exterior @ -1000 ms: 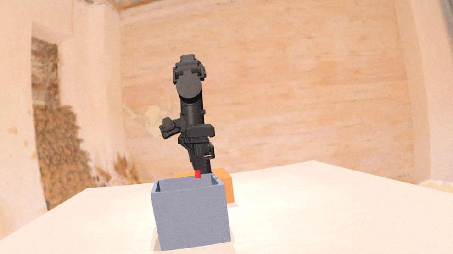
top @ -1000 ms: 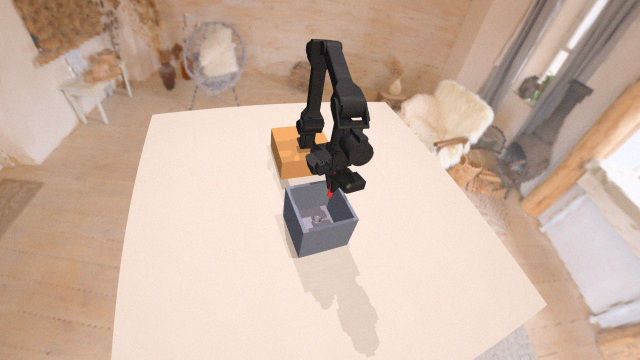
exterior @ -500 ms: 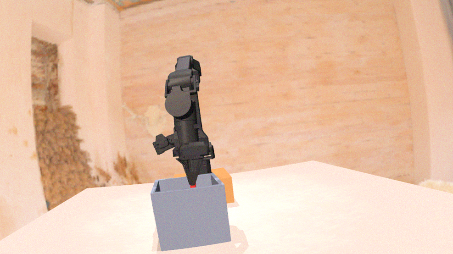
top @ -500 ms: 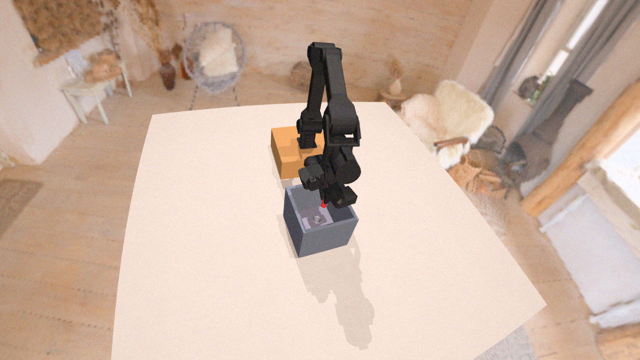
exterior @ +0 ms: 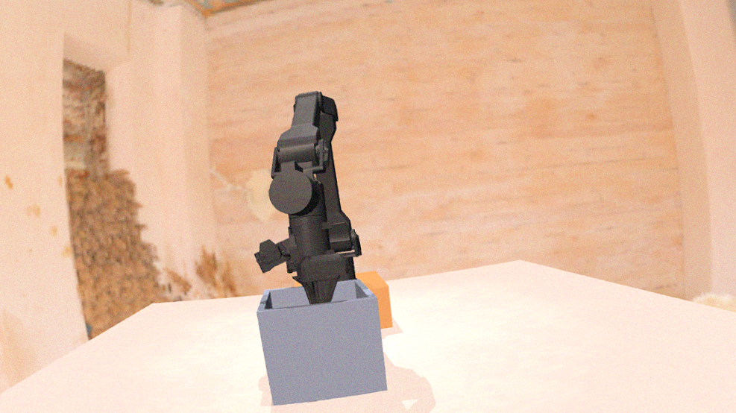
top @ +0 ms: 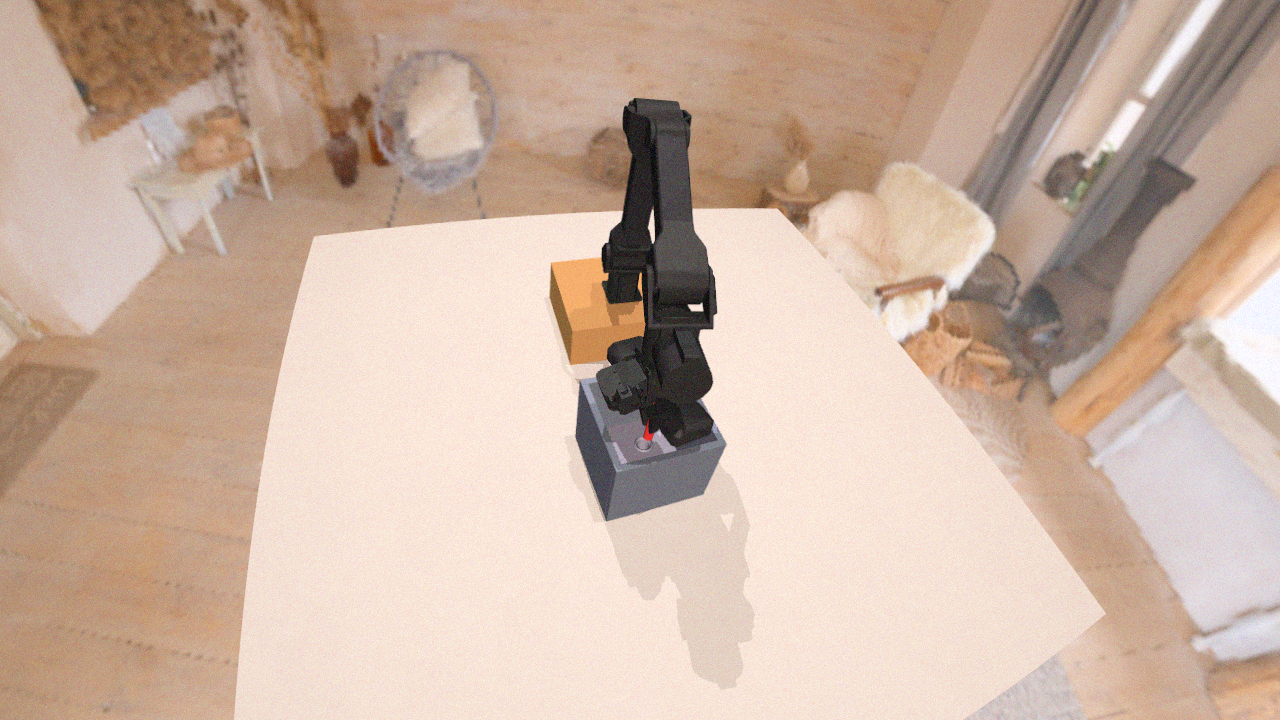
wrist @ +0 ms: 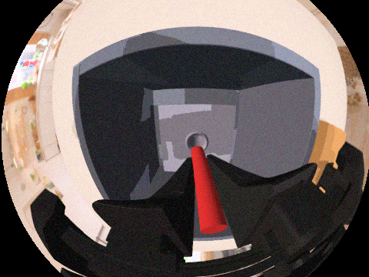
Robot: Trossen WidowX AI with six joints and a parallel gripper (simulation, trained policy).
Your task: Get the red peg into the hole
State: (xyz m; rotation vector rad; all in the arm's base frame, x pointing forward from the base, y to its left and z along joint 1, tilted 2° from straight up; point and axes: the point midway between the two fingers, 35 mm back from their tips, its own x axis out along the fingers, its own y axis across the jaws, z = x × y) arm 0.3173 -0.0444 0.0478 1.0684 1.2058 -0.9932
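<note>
Right now my gripper tip is 20 mm below the red peg. The rest, counted from my gripper tip: pale plate 50 mm below.
</note>
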